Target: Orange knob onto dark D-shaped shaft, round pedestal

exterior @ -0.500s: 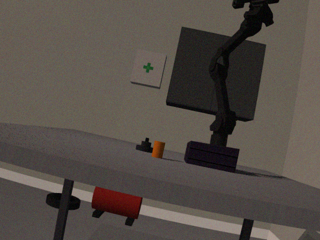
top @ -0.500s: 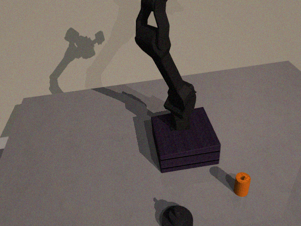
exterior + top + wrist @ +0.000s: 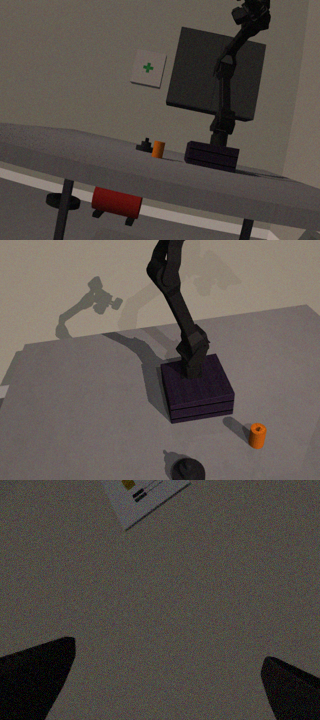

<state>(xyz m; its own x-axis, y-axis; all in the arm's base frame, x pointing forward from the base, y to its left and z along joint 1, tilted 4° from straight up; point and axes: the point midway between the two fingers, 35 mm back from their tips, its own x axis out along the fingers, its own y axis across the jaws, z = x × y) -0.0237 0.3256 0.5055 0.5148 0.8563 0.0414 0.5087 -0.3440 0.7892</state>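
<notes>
Right now the orange knob is 190 mm ahead of my gripper tip, 160 mm to the right of it and 580 mm below it. The rest, counted from my gripper tip: dark round pedestal 300 mm ahead, 350 mm to the right, 580 mm below.
</notes>
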